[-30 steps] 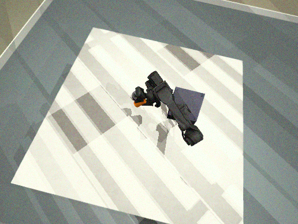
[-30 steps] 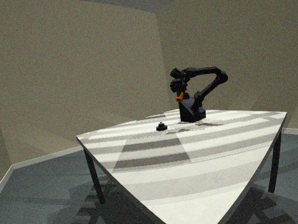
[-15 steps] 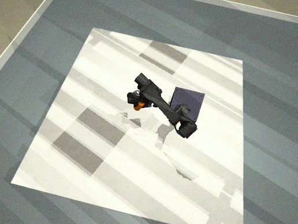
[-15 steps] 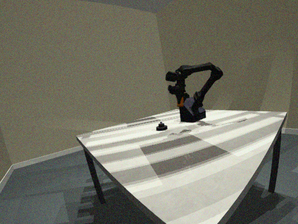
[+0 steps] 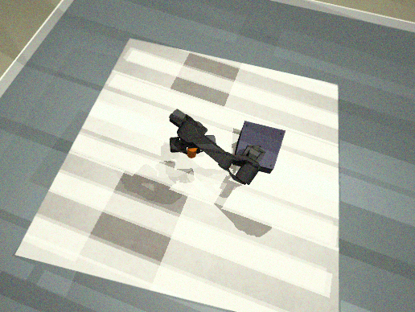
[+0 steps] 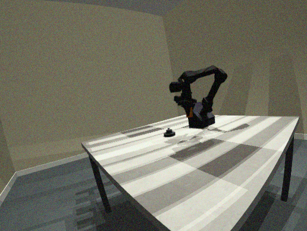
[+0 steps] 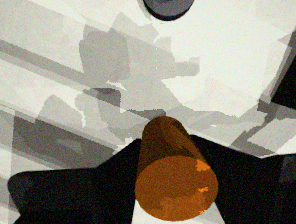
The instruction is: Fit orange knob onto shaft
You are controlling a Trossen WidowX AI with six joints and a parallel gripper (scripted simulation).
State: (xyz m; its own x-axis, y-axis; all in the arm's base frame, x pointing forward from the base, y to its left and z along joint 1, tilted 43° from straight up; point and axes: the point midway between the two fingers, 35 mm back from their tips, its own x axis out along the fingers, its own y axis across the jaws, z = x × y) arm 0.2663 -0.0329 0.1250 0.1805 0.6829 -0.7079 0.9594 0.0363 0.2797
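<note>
The round pedestal is 180 mm to the right of my gripper tip, 110 mm below it and 10 mm ahead of it. From my gripper tip the other things lie so: orange knob: 30 mm above.
</note>
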